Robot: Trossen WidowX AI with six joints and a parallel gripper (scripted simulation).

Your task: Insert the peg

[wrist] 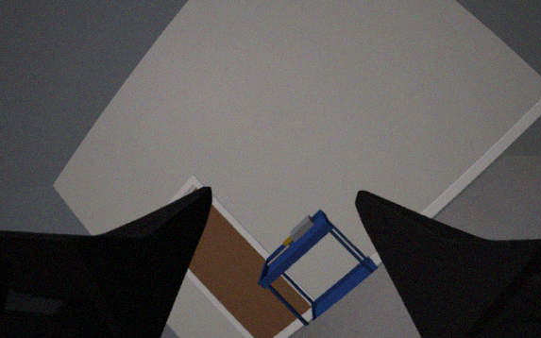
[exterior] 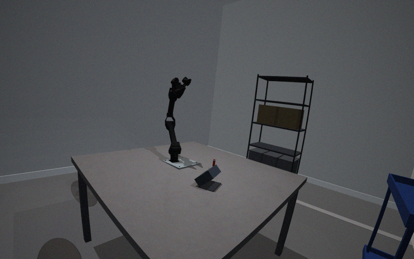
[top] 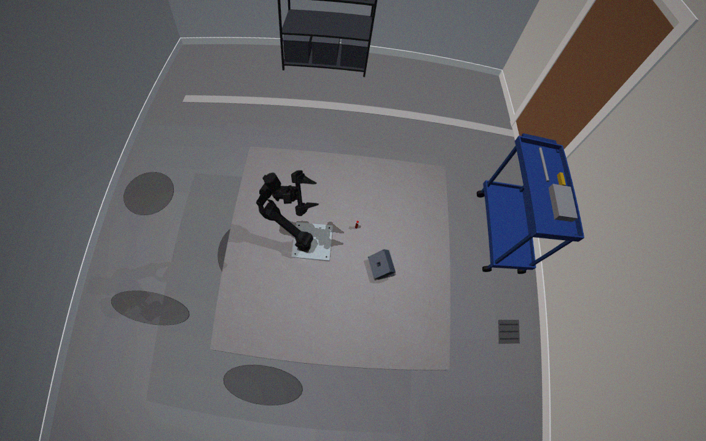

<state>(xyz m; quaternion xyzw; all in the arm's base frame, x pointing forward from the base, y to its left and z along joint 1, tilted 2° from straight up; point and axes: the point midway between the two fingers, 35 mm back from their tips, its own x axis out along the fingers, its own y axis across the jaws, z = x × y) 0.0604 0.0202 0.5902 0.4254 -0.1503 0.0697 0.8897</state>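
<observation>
The red square peg lies 19 cm ahead of my gripper tip, 17 cm to the left of it and 55 cm below it. From my gripper tip the other things lie so: sloped grey panel (37 cm ahead, 4 cm to the right, 55 cm below).
</observation>
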